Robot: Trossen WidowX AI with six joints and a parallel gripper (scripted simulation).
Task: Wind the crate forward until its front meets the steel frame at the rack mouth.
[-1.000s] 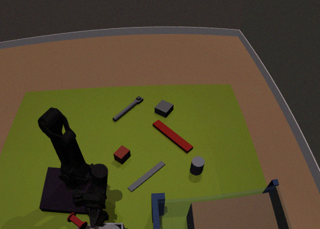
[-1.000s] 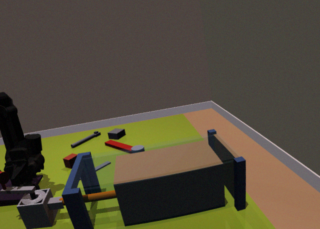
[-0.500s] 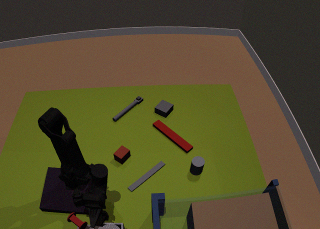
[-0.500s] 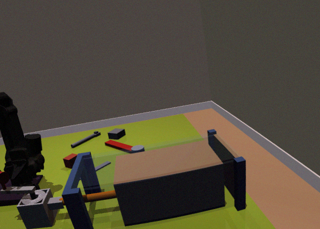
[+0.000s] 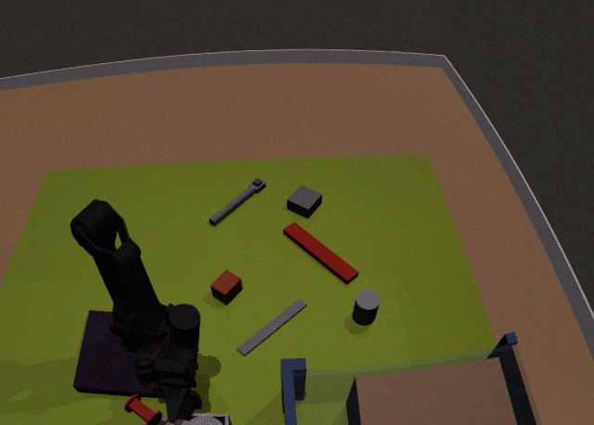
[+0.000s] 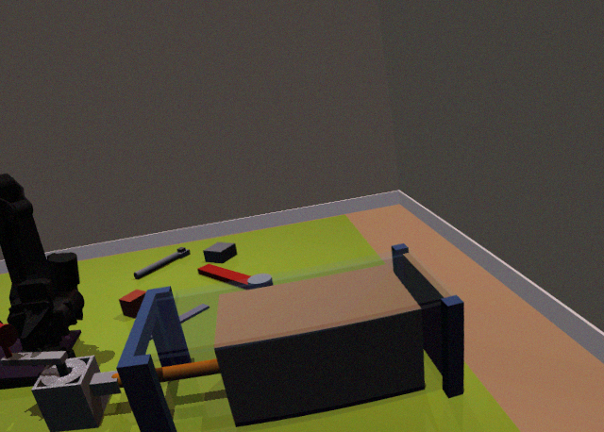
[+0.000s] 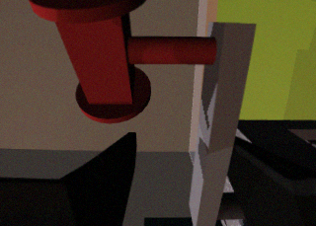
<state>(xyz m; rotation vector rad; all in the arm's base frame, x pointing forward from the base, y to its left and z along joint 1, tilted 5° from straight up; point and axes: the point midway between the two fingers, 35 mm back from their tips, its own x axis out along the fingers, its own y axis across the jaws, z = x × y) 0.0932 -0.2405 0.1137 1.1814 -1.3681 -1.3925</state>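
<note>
Right now my gripper tip is 1 cm past the winch handle, 1 cm to the right of it and 1 cm above it. Also, from my gripper tip: red crank grip (5 cm behind, 2 cm to the left, 2 cm above); blue steel frame (21 cm ahead, 3 cm to the right, 3 cm below); grey winch (3 cm ahead, 1 cm to the right, 10 cm below).
</note>
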